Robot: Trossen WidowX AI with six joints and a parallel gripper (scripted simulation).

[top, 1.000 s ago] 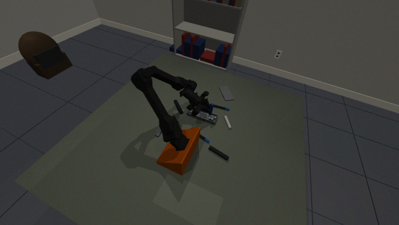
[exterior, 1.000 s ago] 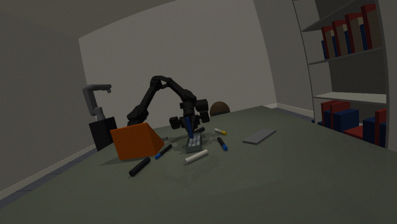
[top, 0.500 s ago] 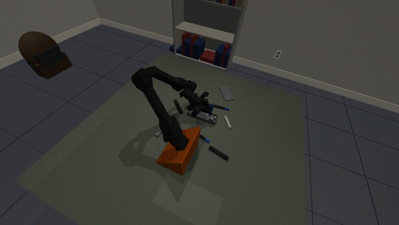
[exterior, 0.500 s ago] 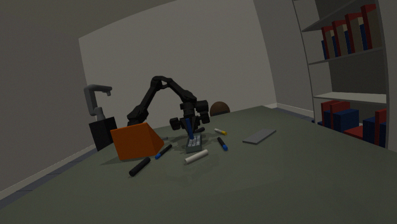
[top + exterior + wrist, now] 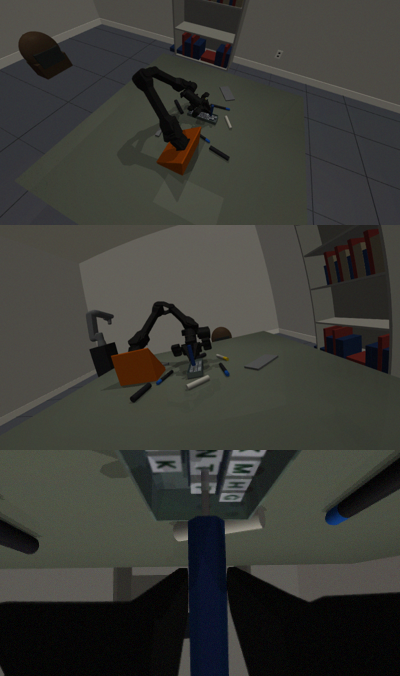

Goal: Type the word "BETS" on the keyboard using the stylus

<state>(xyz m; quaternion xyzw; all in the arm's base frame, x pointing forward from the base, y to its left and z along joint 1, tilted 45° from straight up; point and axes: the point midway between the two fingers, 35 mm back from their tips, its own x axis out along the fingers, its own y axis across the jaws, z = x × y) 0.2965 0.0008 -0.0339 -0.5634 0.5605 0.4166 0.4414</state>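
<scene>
My gripper tip is 2 cm short of the white cylinder, 12 cm to the left of it and 6 cm above it. The rest, counted from my gripper tip: blue stylus: 1 cm below; then yellow-tipped marker: 14 cm ahead, 13 cm to the left, 6 cm below; then grey slab: 29 cm ahead, 4 cm to the right, 6 cm below.
</scene>
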